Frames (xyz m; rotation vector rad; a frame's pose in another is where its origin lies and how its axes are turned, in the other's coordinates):
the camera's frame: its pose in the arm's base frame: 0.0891 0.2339 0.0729 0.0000 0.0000 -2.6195
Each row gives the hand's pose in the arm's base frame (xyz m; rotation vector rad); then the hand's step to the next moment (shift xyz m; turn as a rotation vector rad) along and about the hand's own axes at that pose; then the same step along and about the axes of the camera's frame.
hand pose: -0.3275 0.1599 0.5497 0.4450 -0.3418 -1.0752
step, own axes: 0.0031 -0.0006 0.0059 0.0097 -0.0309 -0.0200
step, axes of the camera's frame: 0.0037 0.0026 0.0049 0.0172 0.0103 -0.0323
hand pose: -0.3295 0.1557 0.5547 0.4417 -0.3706 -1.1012
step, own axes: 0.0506 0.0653 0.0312 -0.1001 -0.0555 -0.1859
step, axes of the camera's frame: -0.0349 0.0501 0.0638 -0.0571 -0.0816 -0.1943
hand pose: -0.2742 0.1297 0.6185 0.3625 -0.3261 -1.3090
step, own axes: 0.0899 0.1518 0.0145 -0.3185 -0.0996 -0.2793
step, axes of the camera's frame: -0.0996 0.1213 0.0819 -0.1200 -0.2875 -0.3038
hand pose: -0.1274 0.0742 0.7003 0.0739 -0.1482 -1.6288
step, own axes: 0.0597 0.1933 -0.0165 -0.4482 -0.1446 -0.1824
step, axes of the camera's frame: -0.1286 0.1565 0.0135 -0.1453 -0.4308 -0.2198
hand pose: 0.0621 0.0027 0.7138 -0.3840 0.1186 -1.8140
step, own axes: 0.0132 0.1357 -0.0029 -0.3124 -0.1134 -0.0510
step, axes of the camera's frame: -0.0795 0.1042 -0.0379 -0.1186 -0.3048 -0.0782
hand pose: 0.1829 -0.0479 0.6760 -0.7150 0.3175 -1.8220
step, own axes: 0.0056 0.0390 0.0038 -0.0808 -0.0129 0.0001
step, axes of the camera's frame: -0.0172 0.0317 -0.0162 -0.0464 -0.0648 -0.0186
